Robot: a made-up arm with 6 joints. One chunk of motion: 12 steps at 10 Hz.
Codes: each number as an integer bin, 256 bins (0 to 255) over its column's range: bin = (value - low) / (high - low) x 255, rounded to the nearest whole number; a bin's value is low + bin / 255 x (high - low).
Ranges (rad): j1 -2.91..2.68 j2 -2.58..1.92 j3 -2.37..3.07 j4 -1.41..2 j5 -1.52..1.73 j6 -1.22..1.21
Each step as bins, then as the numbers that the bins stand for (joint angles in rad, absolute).
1 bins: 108 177 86 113 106 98
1 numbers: -0.5425 0.5435 -0.5353 0.1011 -0.1690 -0.2861
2 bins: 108 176 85 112 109 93
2 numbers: -0.5425 0.5259 -0.5567 0.0877 -0.1308 -0.3338
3 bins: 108 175 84 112 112 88
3 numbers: -0.5425 0.5082 -0.5780 0.0877 -0.0925 -0.3814
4 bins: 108 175 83 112 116 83
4 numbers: -0.5425 0.5082 -0.5993 0.0877 -0.0416 -0.4291
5 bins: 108 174 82 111 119 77
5 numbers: -0.5425 0.4906 -0.6207 0.0744 -0.0033 -0.4862
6 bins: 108 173 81 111 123 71
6 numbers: -0.5425 0.4729 -0.6420 0.0744 0.0476 -0.5434
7 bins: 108 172 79 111 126 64
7 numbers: -0.5425 0.4553 -0.6847 0.0744 0.0859 -0.6101
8 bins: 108 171 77 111 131 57
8 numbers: -0.5425 0.4376 -0.7273 0.0744 0.1496 -0.6768
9 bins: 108 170 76 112 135 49
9 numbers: -0.5425 0.4200 -0.7487 0.0877 0.2006 -0.7531
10 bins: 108 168 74 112 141 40
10 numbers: -0.5425 0.3847 -0.7913 0.0877 0.2771 -0.8388
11 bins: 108 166 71 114 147 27
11 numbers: -0.5425 0.3494 -0.8553 0.1145 0.3535 -0.9627
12 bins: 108 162 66 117 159 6
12 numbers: -0.5425 0.2788 -0.9620 0.1546 0.5065 -1.1628
